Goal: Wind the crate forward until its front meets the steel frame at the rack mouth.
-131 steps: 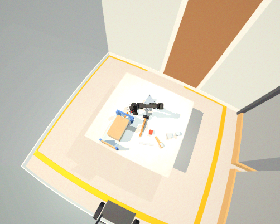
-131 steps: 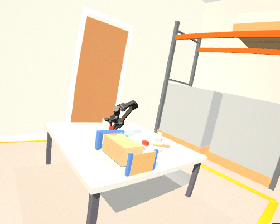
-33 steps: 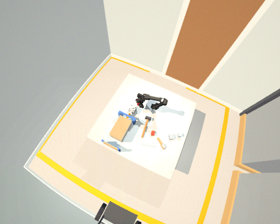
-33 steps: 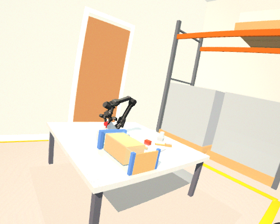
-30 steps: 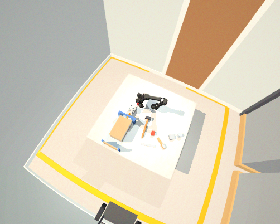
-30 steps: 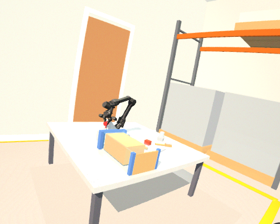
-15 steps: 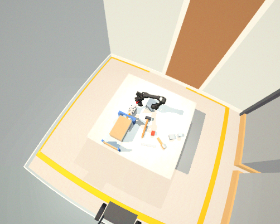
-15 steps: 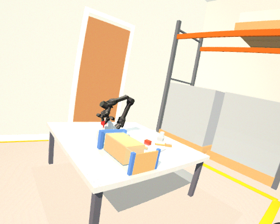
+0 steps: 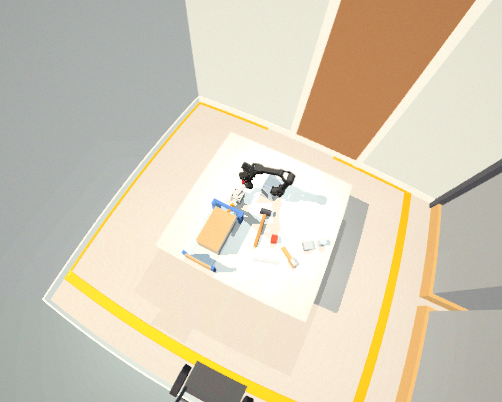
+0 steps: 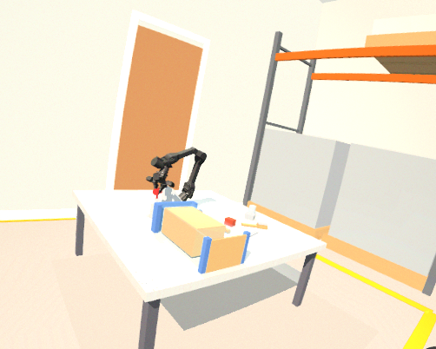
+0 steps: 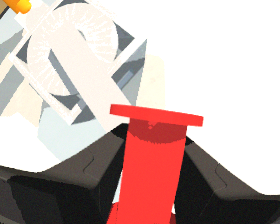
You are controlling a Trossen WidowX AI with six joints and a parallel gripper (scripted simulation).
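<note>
Now: the winch handle 3 cm below my gripper tip and 3 cm ahead of it. Also, from my gripper tip: winch 10 cm below, 7 cm ahead, 2 cm to the right; red grip 1 cm to the left, 1 cm behind; cubby 49 cm ahead, 5 cm to the right, 5 cm below.
</note>
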